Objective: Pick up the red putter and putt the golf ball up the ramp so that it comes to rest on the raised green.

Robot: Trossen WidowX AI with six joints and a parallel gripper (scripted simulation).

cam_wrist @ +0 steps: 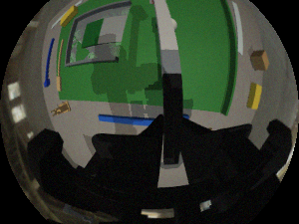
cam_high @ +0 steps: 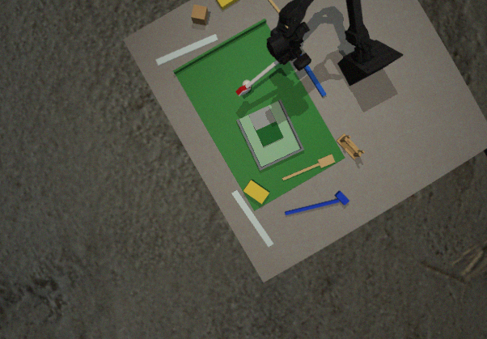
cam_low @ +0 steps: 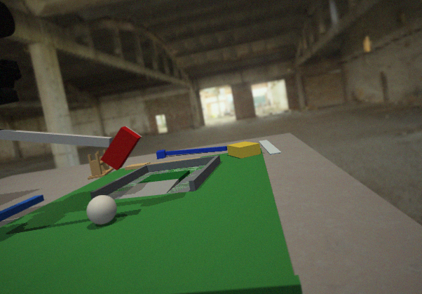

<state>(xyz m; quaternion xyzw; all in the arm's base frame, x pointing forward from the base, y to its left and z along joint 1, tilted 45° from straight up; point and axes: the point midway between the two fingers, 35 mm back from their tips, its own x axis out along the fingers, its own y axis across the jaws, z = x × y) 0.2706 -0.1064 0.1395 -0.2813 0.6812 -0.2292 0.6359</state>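
Right now my gripper tip is 12 cm short of the red putter and 1 cm to the right of it. The rest, counted from my gripper tip: green mat: 21 cm ahead, 14 cm below, 13 cm to the left; then white golf ball: 19 cm ahead, 12 cm below, 1 cm to the right; then grey-walled frame: 26 cm to the left, 22 cm ahead, 14 cm below.
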